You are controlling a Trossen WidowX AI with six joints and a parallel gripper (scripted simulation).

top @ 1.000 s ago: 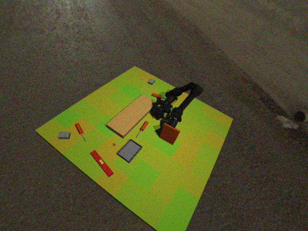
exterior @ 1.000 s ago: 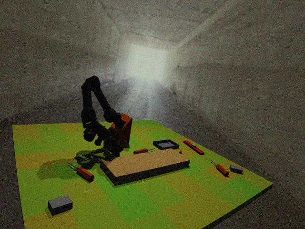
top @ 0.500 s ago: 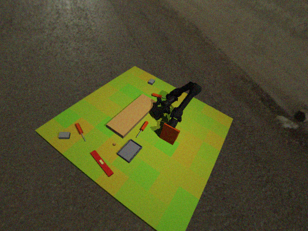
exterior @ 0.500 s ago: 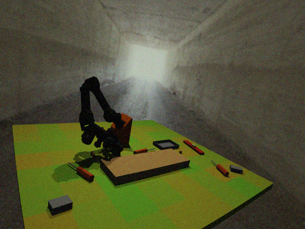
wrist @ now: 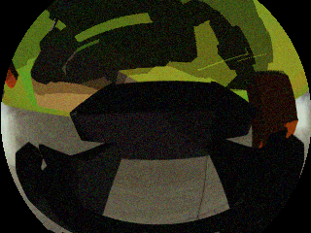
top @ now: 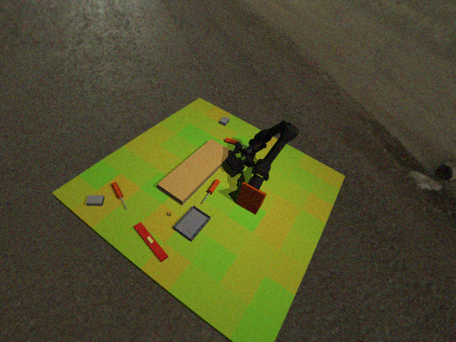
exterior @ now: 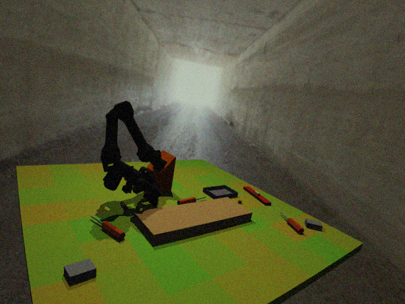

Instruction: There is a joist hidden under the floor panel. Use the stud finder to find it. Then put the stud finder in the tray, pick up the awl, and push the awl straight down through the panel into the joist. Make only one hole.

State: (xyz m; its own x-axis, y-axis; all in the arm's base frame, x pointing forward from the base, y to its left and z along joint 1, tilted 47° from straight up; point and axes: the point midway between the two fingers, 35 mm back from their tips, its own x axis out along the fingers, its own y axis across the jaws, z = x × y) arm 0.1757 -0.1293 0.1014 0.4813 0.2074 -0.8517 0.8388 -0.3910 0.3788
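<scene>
Right now the awl is 130 mm to the right of my gripper tip, 90 mm below it and 20 mm behind it. The rest, counted from my gripper tip: grey tray (440 mm to the left, 90 mm below, 10 mm behind); then tan cube (460 mm to the left, 120 mm ahead, 90 mm below); then stud finder (10 mm to the left, 10 mm below, 10 mm behind).
</scene>
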